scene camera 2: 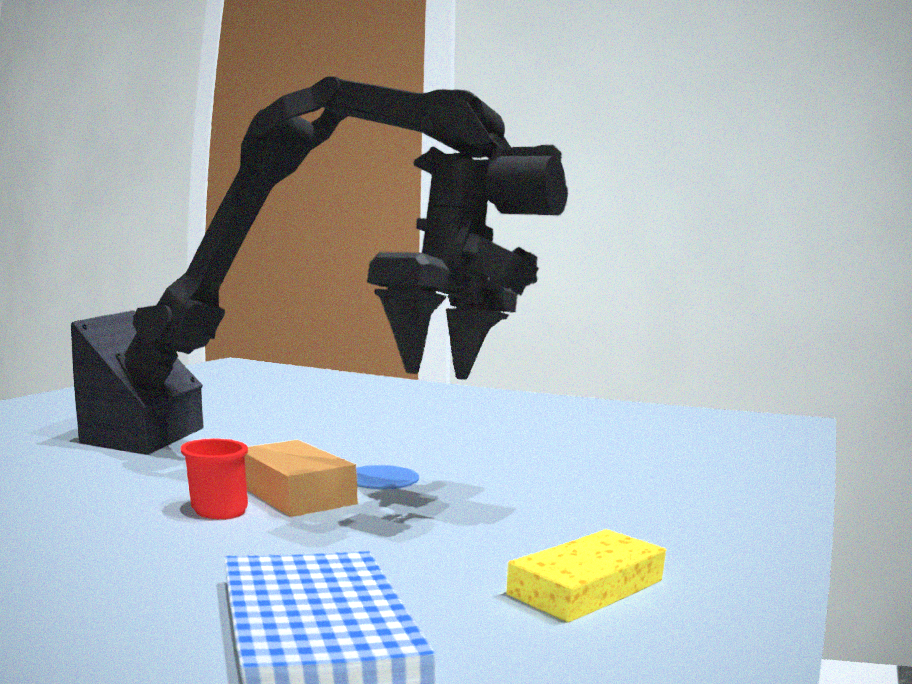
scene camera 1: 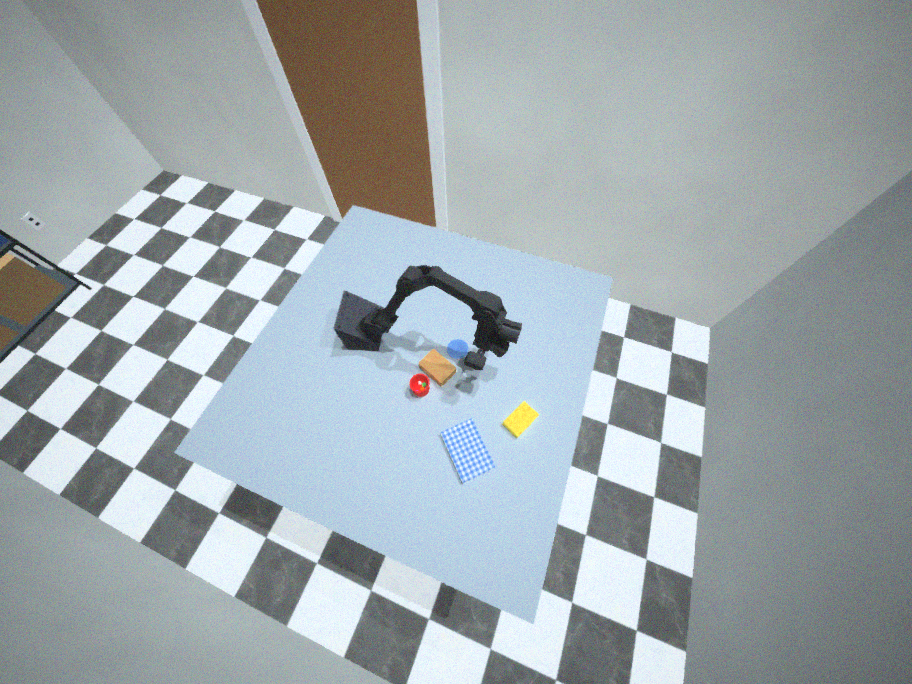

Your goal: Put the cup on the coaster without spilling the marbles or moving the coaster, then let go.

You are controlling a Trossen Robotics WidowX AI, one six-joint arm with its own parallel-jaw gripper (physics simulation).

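Pixels of known places: gripper, fingertip midpoint: [scene camera 2: 437, 376]; arm's base at its link origin: [scene camera 2: 140, 372] [scene camera 1: 366, 327].
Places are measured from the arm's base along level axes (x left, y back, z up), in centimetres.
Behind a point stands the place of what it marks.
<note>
A red cup [scene camera 1: 416, 391] {y -29.0, x -11.6, z -3.1 cm} [scene camera 2: 217, 482] {y -30.9, x -10.2, z -5.7 cm} stands upright on the table. Small marbles, one of them green [scene camera 1: 423, 385] {y -28.8, x -7.3, z -7.7 cm}, show inside it in the scene camera 1 view; its inside is hidden in the scene camera 2 view. The coaster is a flat blue disc [scene camera 1: 457, 348] {y -32.2, x 12.6, z -9.3 cm} [scene camera 2: 390, 476] {y -33.4, x 12.8, z -9.3 cm} lying on the table, apart from the cup and partly behind a brown block in the scene camera 2 view. My gripper [scene camera 2: 437, 375] {y -44.1, x 7.1, z 4.0 cm} points down, open and empty, well above the table and away from the cup. In the scene camera 1 view its fingertips are hard to make out.
The brown block [scene camera 1: 436, 367] {y -30.0, x 0.4, z -5.4 cm} [scene camera 2: 298, 474] {y -34.9, x -2.8, z -5.4 cm} lies between the cup and the coaster. A yellow sponge [scene camera 1: 520, 419] {y -65.3, x -2.3, z -6.6 cm} [scene camera 2: 585, 570] {y -66.3, x -4.6, z -6.7 cm} and a blue-and-white checked cloth-like slab [scene camera 1: 467, 450] {y -53.9, x -20.2, z -7.2 cm} [scene camera 2: 324, 607] {y -54.9, x -20.1, z -7.2 cm} lie farther from the arm's base [scene camera 1: 357, 323] {y 2.7, x -0.8, z 2.3 cm} [scene camera 2: 121, 397] {y -2.0, x -4.6, z -2.4 cm}.
</note>
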